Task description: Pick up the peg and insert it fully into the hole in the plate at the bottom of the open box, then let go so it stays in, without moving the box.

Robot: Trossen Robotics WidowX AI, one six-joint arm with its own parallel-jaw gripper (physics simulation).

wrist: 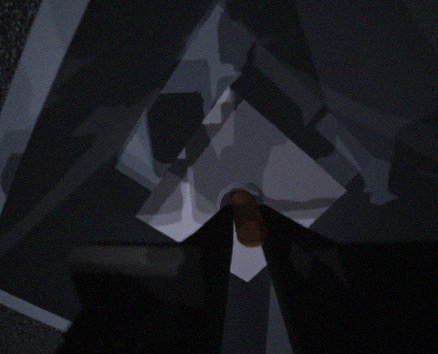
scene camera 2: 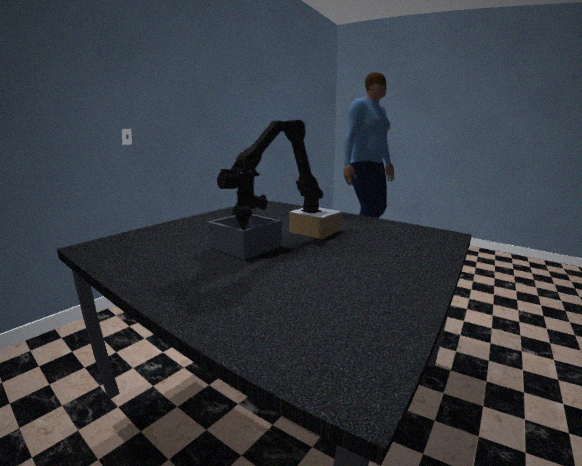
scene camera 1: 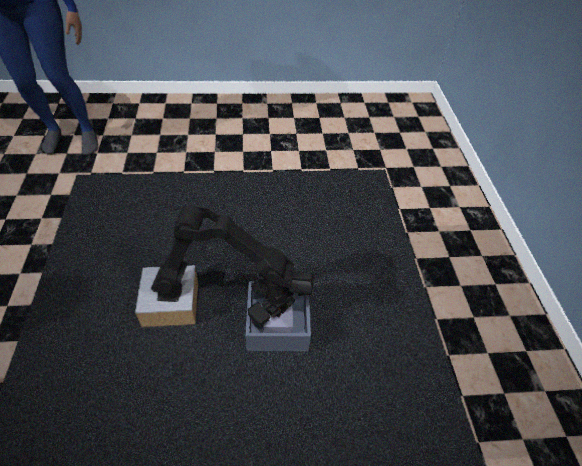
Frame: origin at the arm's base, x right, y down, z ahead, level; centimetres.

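Seen in the pictures: gripper, fingertip midpoint: (wrist: 244, 212) (scene camera 1: 279, 314); arm's base, link origin: (scene camera 2: 310, 211) (scene camera 1: 169, 292).
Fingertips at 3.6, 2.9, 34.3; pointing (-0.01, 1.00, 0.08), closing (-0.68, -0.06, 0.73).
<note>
Pixels of each thing's top centre, then the offset from my fingertips to it, as dx, dy, dz. "*": a spot on its surface instead. Level surfaces: height alone.
- orange-brown peg, top centre: (wrist: 253, 235) -0.3, -2.8, -0.3
- hole, surface spot: (wrist: 223, 194) * +0.0, +0.0, -1.7
- pale plate, top centre: (wrist: 240, 206) (scene camera 1: 278, 313) -0.1, +0.0, -0.4
- open grey-blue box, top centre: (wrist: 252, 253) (scene camera 1: 278, 307) (scene camera 2: 244, 221) -0.1, -3.7, -0.4
- dark table, surface height: dy +6.1
The orange-brown peg (wrist: 248, 227) is between the fingertips in the wrist view, and a short length with its rounded upper end shows. Its lower end meets the hole (wrist: 223, 194), whose rim shows partly around it; how deep it sits is hidden. The pale plate (wrist: 295, 170) (scene camera 1: 284, 321) lies at the bottom of the open grey-blue box (scene camera 1: 277, 343) (scene camera 2: 226, 241) (wrist: 37, 316). My dark gripper (wrist: 244, 212) (scene camera 1: 276, 314) (scene camera 2: 243, 226) points down inside the box and is shut on the peg. The peg cannot be made out in the scene views.
The arm's base stands on a tan block with a white top (scene camera 1: 167, 319) (scene camera 2: 315, 225), left of the box in scene camera 1. The box walls surround the gripper closely. The box and block stand on the dark table (scene camera 1: 200, 400) (scene camera 2: 300, 310). A person (scene camera 1: 47, 65) (scene camera 2: 370, 130) stands beyond the table.
</note>
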